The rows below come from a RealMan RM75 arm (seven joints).
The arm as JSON. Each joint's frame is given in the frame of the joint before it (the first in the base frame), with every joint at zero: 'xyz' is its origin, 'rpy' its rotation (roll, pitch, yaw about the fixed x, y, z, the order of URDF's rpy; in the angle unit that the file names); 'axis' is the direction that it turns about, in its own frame. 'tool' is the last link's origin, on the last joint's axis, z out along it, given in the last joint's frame.
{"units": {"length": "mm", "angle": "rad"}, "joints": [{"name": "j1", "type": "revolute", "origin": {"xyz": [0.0, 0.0, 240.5], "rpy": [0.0, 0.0, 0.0]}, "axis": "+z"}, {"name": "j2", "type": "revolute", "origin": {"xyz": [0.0, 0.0, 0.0], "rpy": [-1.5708, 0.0, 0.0]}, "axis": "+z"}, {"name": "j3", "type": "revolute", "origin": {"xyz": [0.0, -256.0, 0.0], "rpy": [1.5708, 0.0, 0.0]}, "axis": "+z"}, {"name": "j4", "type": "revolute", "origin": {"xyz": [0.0, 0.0, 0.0], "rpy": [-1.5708, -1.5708, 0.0]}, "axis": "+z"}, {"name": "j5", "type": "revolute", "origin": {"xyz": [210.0, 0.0, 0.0], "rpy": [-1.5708, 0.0, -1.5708]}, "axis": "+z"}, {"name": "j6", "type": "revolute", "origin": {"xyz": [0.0, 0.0, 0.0], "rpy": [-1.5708, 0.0, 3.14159]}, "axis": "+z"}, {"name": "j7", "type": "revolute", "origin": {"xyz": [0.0, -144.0, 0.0], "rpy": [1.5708, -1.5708, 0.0]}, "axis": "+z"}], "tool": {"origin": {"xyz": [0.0, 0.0, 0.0], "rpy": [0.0, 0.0, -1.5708]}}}
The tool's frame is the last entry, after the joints.
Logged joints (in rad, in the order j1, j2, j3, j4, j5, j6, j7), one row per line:
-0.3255 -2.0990 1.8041 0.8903 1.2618 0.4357 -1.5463
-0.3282 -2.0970 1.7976 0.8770 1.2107 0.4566 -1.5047
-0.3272 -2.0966 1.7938 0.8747 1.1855 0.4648 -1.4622
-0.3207 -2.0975 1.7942 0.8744 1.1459 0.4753 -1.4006
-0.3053 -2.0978 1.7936 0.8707 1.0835 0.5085 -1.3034
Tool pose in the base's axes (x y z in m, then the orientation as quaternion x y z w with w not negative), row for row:
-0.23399 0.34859 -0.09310 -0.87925 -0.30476 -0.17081 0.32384
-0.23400 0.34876 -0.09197 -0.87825 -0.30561 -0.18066 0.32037
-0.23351 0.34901 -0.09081 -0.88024 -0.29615 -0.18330 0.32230
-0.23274 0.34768 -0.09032 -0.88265 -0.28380 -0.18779 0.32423
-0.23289 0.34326 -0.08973 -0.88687 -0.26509 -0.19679 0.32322
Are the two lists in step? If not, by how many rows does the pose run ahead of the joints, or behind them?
They are in step.
